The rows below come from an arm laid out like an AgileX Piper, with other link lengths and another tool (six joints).
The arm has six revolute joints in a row. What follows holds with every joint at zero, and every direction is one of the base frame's.
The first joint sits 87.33 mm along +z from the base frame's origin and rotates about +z.
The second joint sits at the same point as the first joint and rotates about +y.
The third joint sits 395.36 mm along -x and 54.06 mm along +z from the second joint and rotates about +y.
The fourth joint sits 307.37 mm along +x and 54.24 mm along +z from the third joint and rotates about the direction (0.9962, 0, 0.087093).
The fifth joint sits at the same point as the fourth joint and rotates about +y.
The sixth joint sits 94.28 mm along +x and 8.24 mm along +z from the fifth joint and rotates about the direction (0.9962, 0, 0.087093).
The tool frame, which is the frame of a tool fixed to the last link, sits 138.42 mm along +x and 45 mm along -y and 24.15 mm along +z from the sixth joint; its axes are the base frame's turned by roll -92.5, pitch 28.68 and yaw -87.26 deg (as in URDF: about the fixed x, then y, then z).
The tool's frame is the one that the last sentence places.
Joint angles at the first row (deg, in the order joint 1, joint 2, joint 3, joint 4, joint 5, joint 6):
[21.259 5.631 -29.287 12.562 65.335 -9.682]
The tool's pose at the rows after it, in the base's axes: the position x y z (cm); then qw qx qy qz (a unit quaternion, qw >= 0):
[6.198, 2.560, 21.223, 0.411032, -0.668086, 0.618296, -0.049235]
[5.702, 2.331, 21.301, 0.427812, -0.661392, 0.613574, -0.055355]
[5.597, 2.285, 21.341, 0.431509, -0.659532, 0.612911, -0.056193]
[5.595, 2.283, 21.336, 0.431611, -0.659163, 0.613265, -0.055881]
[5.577, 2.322, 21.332, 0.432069, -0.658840, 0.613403, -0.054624]
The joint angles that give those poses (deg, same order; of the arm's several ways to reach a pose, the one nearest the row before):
[21.258 2.391 -27.391 12.065 65.515 -9.069]
[21.260 -0.119 -27.179 12.008 65.516 -8.559]
[21.260 -0.608 -27.180 12.008 65.516 -8.373]
[21.258 -0.610 -27.179 12.010 65.515 -8.305]
[21.258 -0.610 -27.179 12.131 65.515 -8.241]

